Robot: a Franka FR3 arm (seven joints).
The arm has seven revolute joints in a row. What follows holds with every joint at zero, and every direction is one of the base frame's.
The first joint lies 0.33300 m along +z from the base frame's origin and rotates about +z.
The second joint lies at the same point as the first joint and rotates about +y.
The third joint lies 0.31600 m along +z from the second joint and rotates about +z.
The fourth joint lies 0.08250 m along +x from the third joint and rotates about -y.
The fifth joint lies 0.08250 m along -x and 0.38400 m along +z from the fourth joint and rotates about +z.
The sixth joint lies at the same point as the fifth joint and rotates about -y.
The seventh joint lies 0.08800 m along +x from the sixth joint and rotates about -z.
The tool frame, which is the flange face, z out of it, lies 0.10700 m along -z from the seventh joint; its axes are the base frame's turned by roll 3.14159, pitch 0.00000 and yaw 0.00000 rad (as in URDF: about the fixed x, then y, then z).
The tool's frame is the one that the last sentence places.
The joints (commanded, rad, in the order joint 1, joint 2, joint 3, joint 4, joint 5, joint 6, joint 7), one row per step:
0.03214 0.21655 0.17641 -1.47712 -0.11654 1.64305 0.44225
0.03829 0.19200 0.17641 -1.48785 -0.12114 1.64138 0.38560
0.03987 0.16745 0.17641 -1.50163 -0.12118 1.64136 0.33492
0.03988 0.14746 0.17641 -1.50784 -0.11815 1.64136 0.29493
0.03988 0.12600 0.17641 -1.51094 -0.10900 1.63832 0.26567
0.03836 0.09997 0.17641 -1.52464 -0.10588 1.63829 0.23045
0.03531 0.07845 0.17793 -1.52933 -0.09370 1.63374 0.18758
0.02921 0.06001 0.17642 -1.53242 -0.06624 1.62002 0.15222
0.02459 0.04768 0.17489 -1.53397 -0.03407 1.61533 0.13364
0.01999 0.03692 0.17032 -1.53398 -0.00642 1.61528 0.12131
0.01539 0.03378 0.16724 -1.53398 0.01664 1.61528 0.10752
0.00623 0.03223 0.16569 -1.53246 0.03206 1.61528 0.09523
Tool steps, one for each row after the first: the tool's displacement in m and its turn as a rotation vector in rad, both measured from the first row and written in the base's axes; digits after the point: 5 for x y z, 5 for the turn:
-0.00696 0.00307 0.00985 -0.00490 -0.00831 0.06332
-0.01372 0.00381 0.01819 -0.00636 -0.01470 0.11578
-0.01894 0.00392 0.02720 -0.00428 -0.02448 0.15546
-0.02497 0.00451 0.03814 0.00319 -0.03608 0.18362
-0.03225 0.00365 0.04688 0.00312 -0.04503 0.21728
-0.03876 0.00357 0.05664 0.01247 -0.05256 0.25741
-0.04510 0.00144 0.06430 0.03616 -0.04952 0.28276
-0.04912 0.00101 0.07000 0.06616 -0.05267 0.29374
-0.05181 -0.00136 0.07601 0.09192 -0.06174 0.29627
-0.05237 -0.00332 0.07779 0.11409 -0.06388 0.30172
-0.05200 -0.00775 0.07943 0.12879 -0.06683 0.30296

